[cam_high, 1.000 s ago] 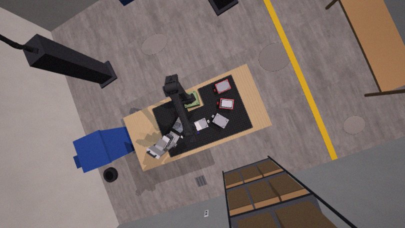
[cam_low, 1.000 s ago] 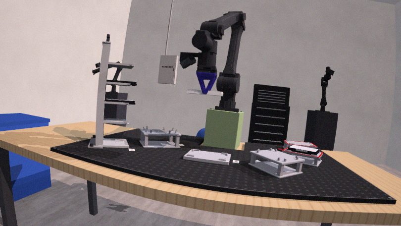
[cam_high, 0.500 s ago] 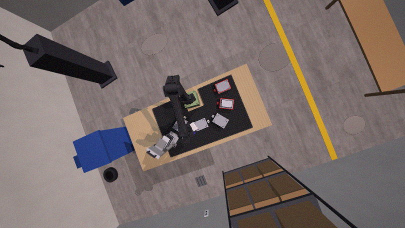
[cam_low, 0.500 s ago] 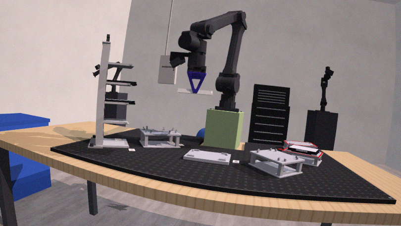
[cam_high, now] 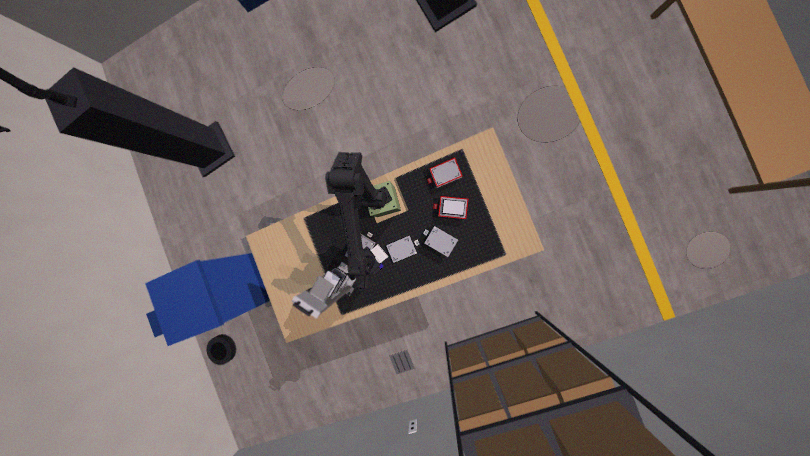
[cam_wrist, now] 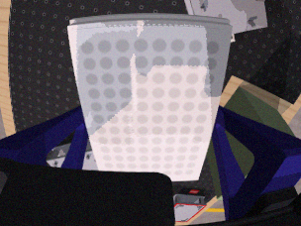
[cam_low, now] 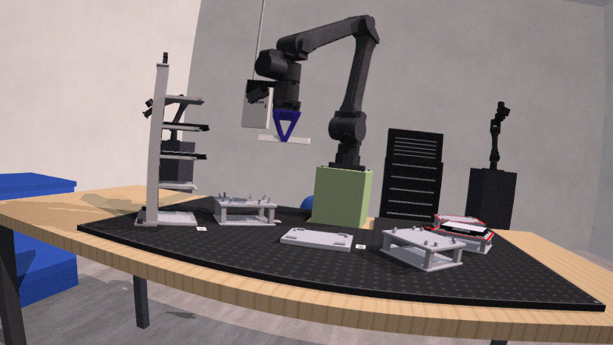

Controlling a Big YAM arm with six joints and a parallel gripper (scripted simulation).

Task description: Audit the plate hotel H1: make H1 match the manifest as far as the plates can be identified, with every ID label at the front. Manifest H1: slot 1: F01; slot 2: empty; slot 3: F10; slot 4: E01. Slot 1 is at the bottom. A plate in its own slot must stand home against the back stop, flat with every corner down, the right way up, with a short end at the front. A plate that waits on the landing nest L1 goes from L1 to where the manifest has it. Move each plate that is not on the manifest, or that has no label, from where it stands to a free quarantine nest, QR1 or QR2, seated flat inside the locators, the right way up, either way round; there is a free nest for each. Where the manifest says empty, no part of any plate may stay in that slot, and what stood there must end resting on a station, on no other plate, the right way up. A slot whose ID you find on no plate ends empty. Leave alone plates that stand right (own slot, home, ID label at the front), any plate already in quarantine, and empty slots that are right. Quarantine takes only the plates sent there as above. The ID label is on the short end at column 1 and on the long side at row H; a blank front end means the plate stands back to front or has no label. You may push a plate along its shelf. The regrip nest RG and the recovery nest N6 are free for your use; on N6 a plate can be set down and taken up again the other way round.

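My hand is 90 mm past the regrip nest RG, 120 mm to the left of it and 190 mm above it. Round my hand: white well plate: right at my hand; then flat grey nest: 40 mm ahead, 110 mm to the left, 240 mm below; then RG label: 140 mm behind, 30 mm to the right, 240 mm below.
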